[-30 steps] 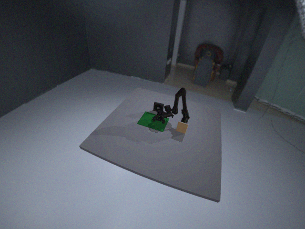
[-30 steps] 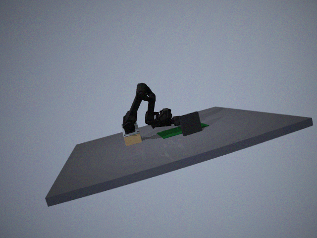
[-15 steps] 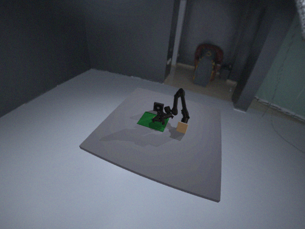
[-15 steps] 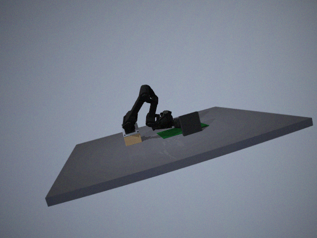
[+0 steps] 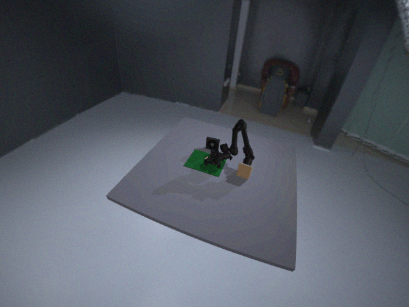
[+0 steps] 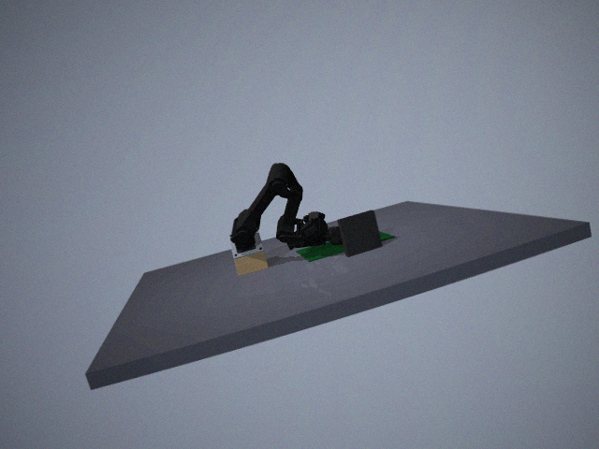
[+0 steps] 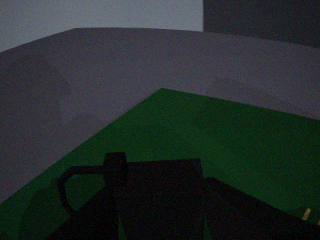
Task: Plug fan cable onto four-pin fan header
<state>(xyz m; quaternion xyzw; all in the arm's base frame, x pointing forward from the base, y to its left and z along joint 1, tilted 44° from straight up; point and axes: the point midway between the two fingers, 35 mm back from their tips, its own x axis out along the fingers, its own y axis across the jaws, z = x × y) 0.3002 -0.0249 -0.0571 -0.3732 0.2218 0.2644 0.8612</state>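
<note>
My gripper tip is 1 cm above the fan plug. From my gripper tip the other things lie so: green board (5 cm below, 3 cm to the right, 1 cm ahead); dark square fan (22 cm to the right, 3 cm ahead, 2 cm above).
</note>
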